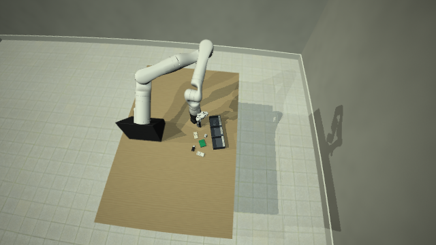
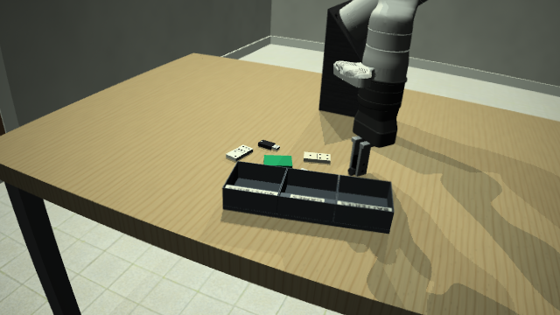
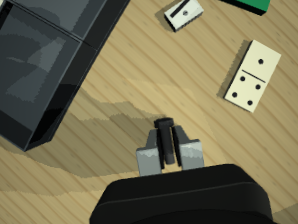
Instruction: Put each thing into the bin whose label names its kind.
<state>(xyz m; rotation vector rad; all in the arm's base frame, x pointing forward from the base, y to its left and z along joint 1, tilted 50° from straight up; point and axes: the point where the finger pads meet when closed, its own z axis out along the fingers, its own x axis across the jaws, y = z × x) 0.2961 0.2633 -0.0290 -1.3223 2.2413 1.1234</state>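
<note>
My gripper is now 1 cm short of the black bolt and 1 cm above it. From my hand the other things lie so: domino: 1 cm behind, 8 cm to the right, 1 cm below; then black three-part bin: 14 cm ahead, 3 cm to the right; then small white thing: 7 cm ahead, 7 cm to the right, 1 cm below.
</note>
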